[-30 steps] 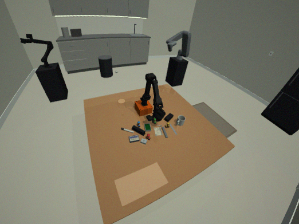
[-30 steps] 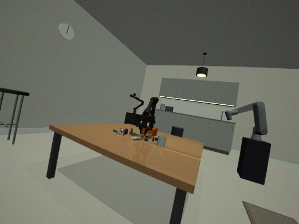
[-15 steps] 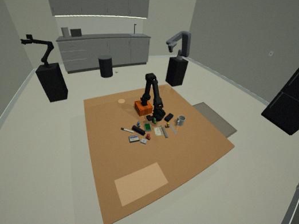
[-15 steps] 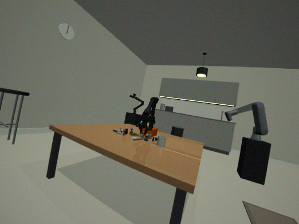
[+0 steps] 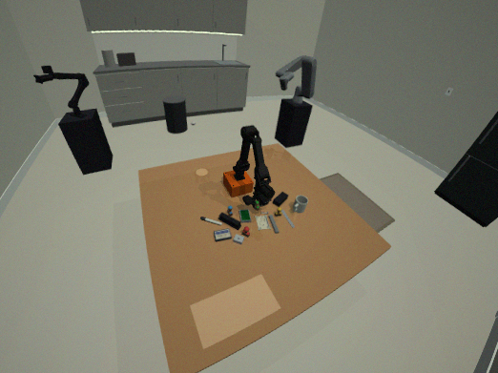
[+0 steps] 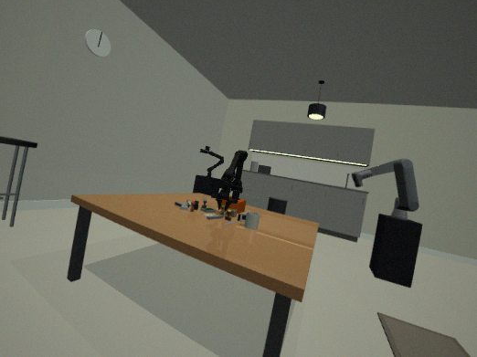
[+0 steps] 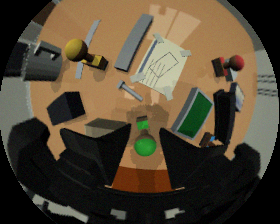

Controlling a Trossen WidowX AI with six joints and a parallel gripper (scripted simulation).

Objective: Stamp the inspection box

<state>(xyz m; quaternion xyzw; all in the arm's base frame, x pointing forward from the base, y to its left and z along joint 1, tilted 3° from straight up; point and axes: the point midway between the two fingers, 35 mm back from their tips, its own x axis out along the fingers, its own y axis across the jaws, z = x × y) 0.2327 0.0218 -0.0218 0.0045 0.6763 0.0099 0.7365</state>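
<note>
My gripper tip is 10 mm past the PASS stamp and 10 mm above it. The rest, counted from my gripper tip: green ink pad: 30 mm ahead, 90 mm to the right, 20 mm below; then inspection card: 110 mm ahead, 20 mm to the right, 30 mm below; then bolt: 50 mm ahead, 40 mm to the left, 20 mm below.
</note>
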